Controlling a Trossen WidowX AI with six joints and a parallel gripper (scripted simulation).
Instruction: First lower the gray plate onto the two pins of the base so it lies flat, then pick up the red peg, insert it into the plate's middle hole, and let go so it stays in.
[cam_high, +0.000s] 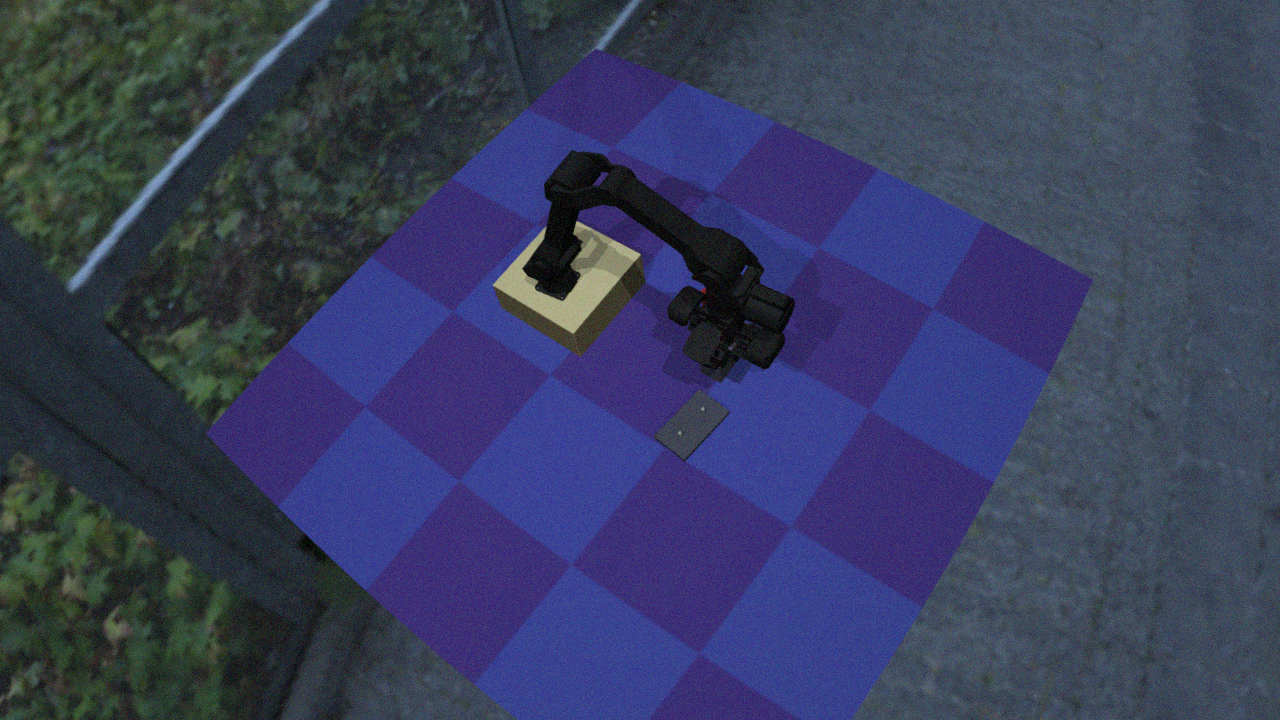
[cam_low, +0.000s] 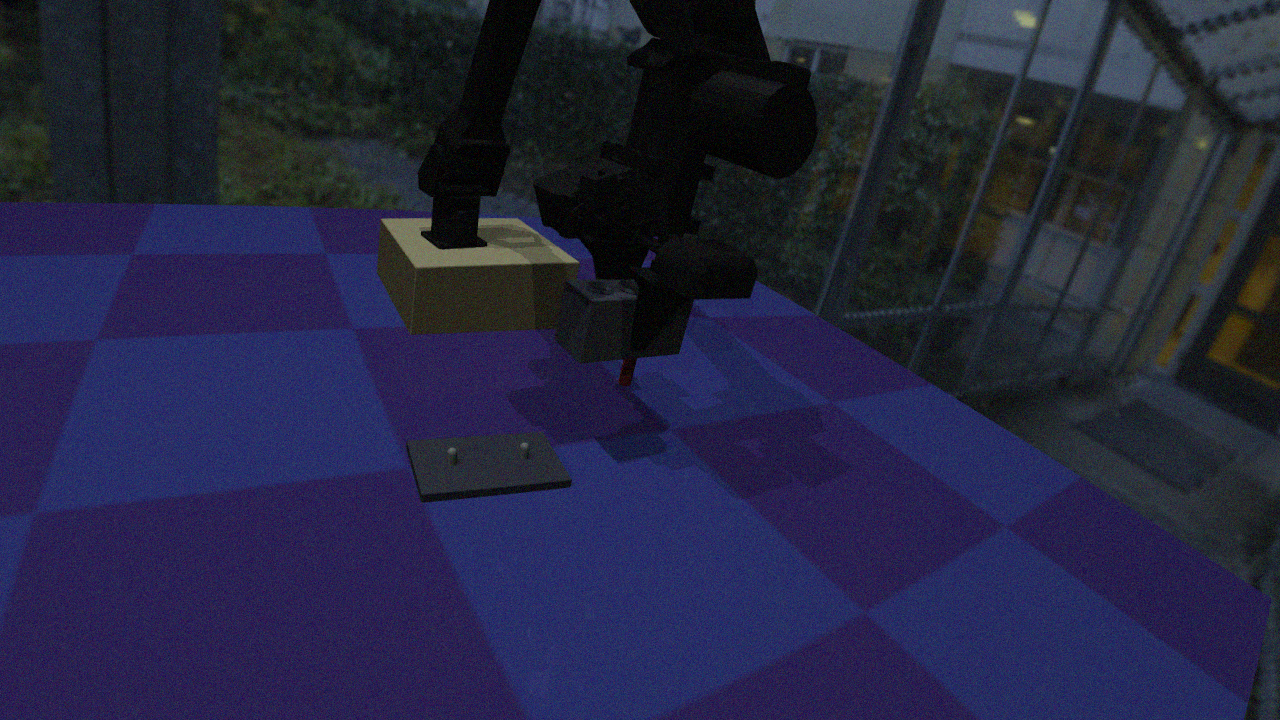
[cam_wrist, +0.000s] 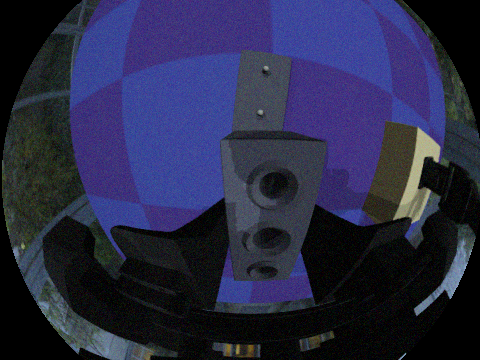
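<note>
My gripper tip is now 11 cm above the dark base, 9 cm to the left of it and 2 cm past it. Round my gripper tip: red peg 12 cm to the left, 10 cm behind, 8 cm below; then gray plate 3 cm above.
</note>
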